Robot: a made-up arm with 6 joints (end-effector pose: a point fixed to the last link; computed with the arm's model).
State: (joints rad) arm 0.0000 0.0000 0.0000 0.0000 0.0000 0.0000
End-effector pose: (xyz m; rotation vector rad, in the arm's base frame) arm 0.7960 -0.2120 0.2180 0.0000 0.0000 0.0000
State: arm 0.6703 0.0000 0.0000 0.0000 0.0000 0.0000
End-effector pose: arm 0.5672 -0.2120 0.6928 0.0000 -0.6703 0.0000
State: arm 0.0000 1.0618 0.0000 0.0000 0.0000 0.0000
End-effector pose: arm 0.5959 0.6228 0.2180 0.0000 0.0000 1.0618
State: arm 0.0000 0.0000 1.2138 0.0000 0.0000 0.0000
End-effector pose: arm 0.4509 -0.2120 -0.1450 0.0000 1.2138 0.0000
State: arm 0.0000 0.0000 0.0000 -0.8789 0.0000 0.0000
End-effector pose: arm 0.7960 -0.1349 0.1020 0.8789 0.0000 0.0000
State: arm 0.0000 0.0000 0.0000 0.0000 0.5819 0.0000
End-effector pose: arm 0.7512 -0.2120 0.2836 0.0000 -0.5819 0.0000
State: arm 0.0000 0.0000 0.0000 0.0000 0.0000 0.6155
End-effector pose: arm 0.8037 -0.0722 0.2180 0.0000 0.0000 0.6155
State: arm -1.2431 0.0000 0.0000 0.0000 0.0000 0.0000
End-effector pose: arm 0.3423 -0.2120 -0.5973 0.0000 1.2431 0.0000
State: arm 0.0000 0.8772 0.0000 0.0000 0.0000 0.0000
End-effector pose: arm 0.6934 0.5007 0.2180 0.0000 0.0000 0.8772
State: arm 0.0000 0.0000 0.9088 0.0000 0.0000 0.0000
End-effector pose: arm 0.5759 -0.2120 -0.0985 0.0000 0.9088 0.0000
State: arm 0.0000 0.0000 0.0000 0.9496 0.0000 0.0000
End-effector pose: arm 0.7960 -0.1638 0.3598 -0.9496 0.0000 0.0000
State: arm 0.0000 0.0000 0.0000 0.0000 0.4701 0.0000
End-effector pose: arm 0.7626 -0.2120 0.2732 0.0000 -0.4701 0.0000
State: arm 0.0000 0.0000 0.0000 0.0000 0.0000 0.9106
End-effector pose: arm 0.7772 -0.0097 0.2180 0.0000 0.0000 0.9106
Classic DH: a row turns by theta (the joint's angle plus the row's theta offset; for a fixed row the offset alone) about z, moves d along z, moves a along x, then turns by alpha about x. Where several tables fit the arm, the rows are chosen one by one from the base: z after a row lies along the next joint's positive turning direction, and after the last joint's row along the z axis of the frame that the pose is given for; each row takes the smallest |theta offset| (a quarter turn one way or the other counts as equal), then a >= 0, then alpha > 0; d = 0 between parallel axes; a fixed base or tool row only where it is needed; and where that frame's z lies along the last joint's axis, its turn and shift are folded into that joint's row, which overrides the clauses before.
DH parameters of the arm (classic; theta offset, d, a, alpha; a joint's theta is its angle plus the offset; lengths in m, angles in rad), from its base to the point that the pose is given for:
base (fixed): 0 0.127 0 1.5708
joint 1: 0 -0.035 -0.015 -1.5708
joint 2: 0 0.158 0.377 -1.5708
joint 3: 1.5708 -0.085 0.043 -1.5708
joint 4: 0 -0.302 0.066 -1.5708
joint 5: -1.5708 0.08 0.084 1.5708
joint 6: -0.3628 0 -0.231 0
tool (fixed): -2.7788 0.042 0 0

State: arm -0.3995 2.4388 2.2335 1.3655 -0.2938 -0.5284
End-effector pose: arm -0.2235 0.3713 -0.0612 1.8056 0.9447 -1.7496
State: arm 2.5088 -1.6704 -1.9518 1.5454 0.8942 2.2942
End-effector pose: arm 0.0271 -0.4234 -0.3641 0.3377 0.1301 -1.0120
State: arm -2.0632 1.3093 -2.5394 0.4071 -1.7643 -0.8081
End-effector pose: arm 0.1297 0.0275 -0.3761 0.5836 1.7701 -0.6929
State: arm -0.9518 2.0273 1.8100 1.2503 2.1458 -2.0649
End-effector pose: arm -0.0761 0.5542 -0.2087 0.5852 1.4139 1.0623
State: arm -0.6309 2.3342 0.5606 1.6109 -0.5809 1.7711
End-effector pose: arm -0.3369 0.4757 0.1805 1.5822 -0.1846 -1.9682
